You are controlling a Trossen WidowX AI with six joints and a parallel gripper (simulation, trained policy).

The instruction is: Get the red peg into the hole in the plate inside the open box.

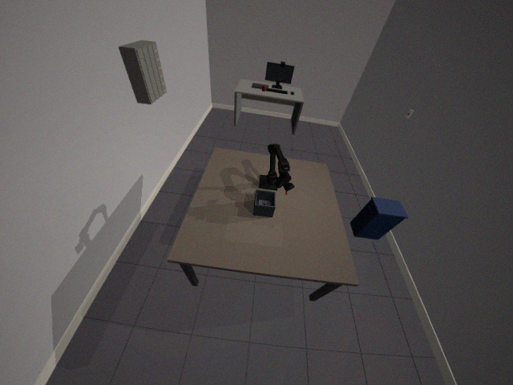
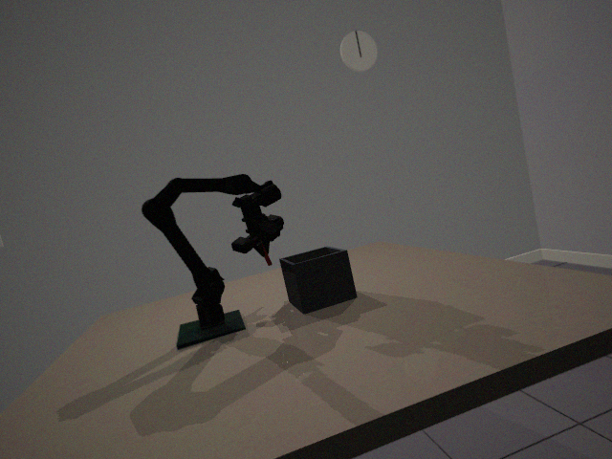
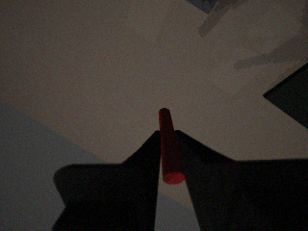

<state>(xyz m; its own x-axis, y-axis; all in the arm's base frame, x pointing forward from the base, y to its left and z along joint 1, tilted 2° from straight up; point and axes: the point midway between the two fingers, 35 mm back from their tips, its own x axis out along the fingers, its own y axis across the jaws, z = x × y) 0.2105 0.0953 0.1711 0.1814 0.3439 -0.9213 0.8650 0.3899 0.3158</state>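
My gripper tip is now 180 mm to the left of the light plate, 100 mm above it and 90 mm short of it. From my gripper tip the other things lie so: red peg: right at my gripper tip.
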